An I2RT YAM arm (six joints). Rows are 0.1 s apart.
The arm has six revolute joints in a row. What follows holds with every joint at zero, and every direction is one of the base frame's.
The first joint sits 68 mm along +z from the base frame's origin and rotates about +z.
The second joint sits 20 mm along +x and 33.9 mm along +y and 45.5 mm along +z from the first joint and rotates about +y.
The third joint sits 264 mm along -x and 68.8 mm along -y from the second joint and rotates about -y.
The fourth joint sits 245 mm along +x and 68.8 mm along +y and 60 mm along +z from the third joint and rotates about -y.
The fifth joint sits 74 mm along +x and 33.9 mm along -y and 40.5 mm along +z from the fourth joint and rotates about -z.
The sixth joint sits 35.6 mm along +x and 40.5 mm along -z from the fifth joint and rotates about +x.
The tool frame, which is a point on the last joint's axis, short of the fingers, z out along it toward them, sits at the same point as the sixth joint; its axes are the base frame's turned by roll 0, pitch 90 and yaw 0 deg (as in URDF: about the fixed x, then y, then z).
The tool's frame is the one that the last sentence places.
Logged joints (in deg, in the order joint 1, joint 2, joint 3, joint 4, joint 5, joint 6), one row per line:
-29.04, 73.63, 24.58, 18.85, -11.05, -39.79
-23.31, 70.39, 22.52, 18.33, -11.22, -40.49
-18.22, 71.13, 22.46, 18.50, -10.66, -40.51
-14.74, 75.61, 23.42, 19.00, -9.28, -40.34
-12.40, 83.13, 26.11, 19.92, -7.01, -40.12
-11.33, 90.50, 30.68, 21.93, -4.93, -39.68
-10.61, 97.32, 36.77, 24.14, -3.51, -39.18
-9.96, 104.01, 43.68, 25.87, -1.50, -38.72
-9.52, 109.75, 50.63, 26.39, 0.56, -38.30
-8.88, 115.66, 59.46, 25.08, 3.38, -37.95
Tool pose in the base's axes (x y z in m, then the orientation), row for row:
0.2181, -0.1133, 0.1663, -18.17, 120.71, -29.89
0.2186, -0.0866, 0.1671, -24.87, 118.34, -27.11
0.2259, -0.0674, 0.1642, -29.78, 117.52, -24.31
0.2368, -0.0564, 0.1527, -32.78, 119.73, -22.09
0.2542, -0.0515, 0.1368, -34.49, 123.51, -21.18
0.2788, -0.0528, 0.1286, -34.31, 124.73, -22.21
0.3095, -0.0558, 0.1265, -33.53, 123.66, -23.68
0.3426, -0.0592, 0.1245, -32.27, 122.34, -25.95
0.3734, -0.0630, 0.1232, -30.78, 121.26, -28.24
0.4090, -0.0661, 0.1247, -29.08, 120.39, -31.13
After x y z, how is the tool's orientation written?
As a rotation vector, in degrees.
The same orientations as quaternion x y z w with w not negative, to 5 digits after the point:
-0.12863, 0.85456, -0.21161, 0.45651
-0.17713, 0.84286, -0.19309, 0.47004
-0.21231, 0.83781, -0.17331, 0.47218
-0.23173, 0.84641, -0.15616, 0.45332
-0.24047, 0.86115, -0.14767, 0.42284
-0.23810, 0.86560, -0.15413, 0.41266
-0.23351, 0.86119, -0.16491, 0.42028
-0.22566, 0.85550, -0.18146, 0.42926
-0.21594, 0.85070, -0.19812, 0.43638
-0.20441, 0.84625, -0.21882, 0.44069

